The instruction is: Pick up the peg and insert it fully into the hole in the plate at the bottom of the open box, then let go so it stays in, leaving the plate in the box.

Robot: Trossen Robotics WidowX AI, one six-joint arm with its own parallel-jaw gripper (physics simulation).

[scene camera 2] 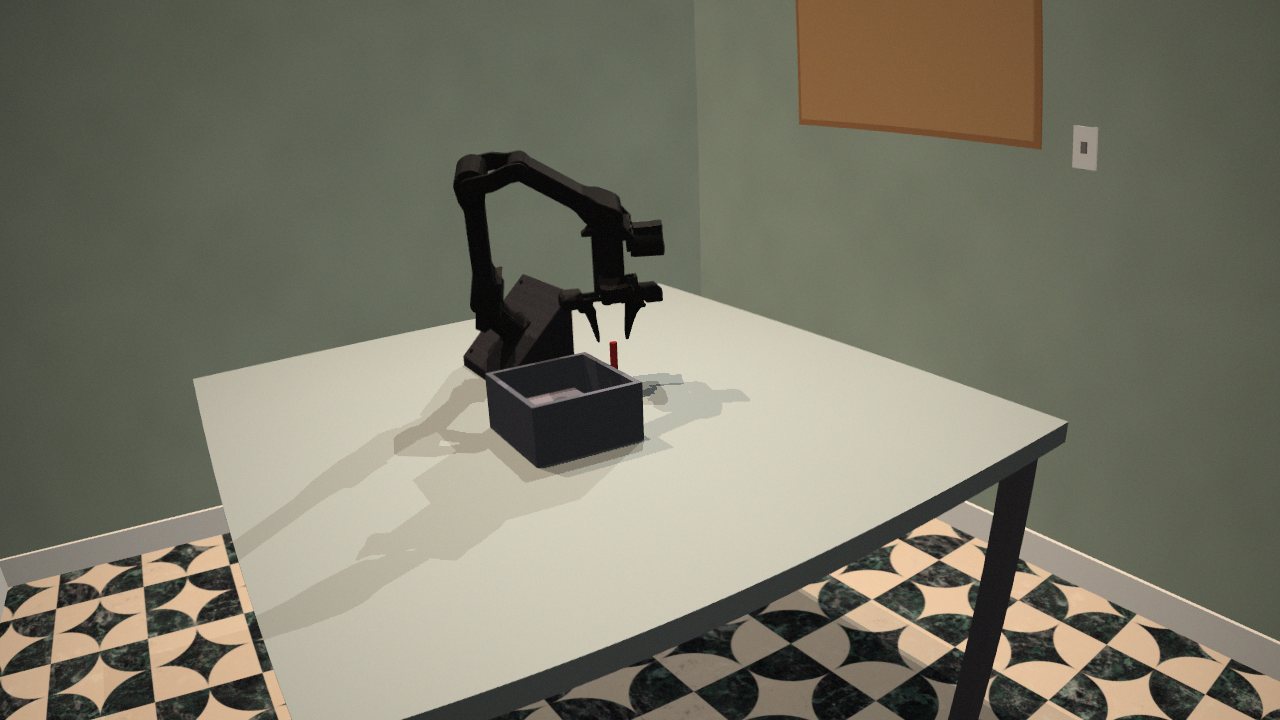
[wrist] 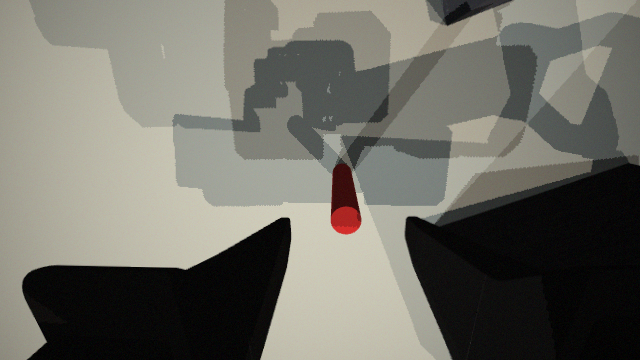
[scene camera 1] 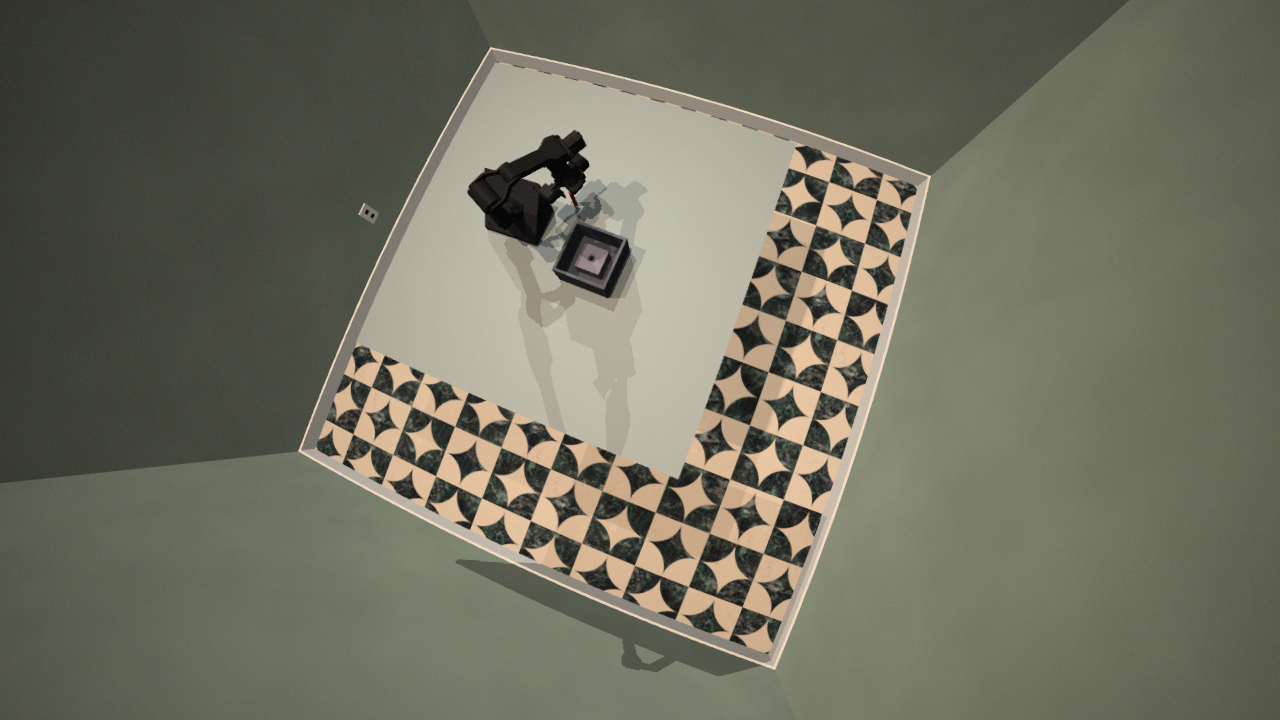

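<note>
A red peg stands upright on the table, close to the box. My gripper is open and points down, with its fingertips a little above the peg's top. In the wrist view the peg's top shows between the two fingertips, with a gap on each side. The open dark box stands on the table beside the peg; a corner of the box shows at the top of the wrist view. The light plate lies at the box's bottom, with a dark hole near its middle.
The arm's base stands on the pale table, behind the box in scene camera 2. The box's raised walls are close to the peg and the gripper. Shadows of the arm fall across the table around the peg.
</note>
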